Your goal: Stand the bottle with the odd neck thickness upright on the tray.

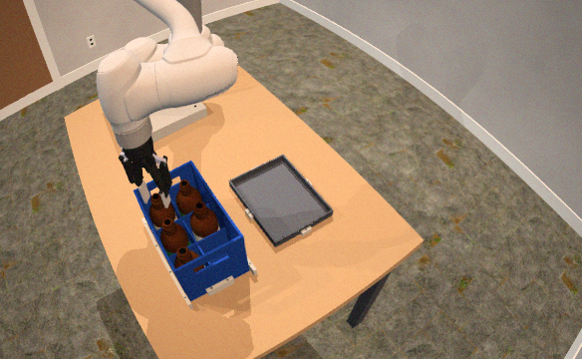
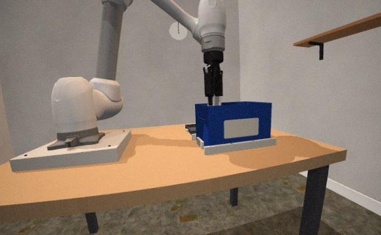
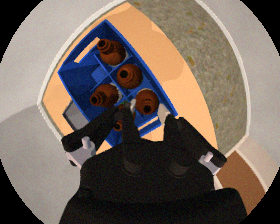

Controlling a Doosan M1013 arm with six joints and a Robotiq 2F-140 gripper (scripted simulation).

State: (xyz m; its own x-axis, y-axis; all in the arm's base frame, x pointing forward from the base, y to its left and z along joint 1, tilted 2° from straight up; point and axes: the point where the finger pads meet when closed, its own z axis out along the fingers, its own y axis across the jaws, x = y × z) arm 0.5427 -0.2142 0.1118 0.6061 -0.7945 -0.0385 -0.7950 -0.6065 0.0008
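The bottle is 90 mm ahead of my hand, 20 mm to the right of it and 90 mm below it. From my hand the other things lie so: blue crate 100 mm ahead, 30 mm to the left, 90 mm below; dark tray 120 mm ahead, 310 mm to the left, 160 mm below.
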